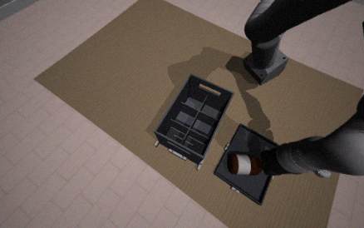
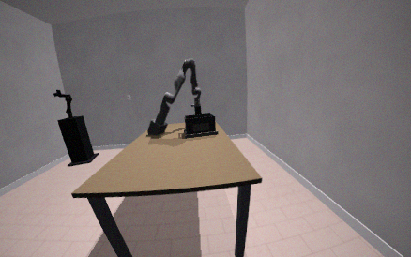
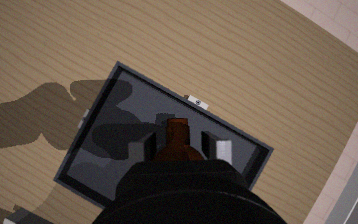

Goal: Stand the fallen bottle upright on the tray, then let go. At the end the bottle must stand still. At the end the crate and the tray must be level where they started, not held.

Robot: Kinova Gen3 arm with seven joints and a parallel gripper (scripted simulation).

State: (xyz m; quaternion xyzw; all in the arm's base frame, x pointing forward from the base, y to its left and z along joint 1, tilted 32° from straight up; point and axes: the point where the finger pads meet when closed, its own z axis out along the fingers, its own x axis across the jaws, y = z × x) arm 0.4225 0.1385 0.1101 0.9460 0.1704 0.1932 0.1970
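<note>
The brown bottle lies 10 mm ahead of my hand, 50 mm to the right of it and 40 mm below it. From my hand the other things lie so: dark flat tray (10 mm behind, 40 mm to the right, 70 mm below); dark crate (80 mm behind, 310 mm to the right).
</note>
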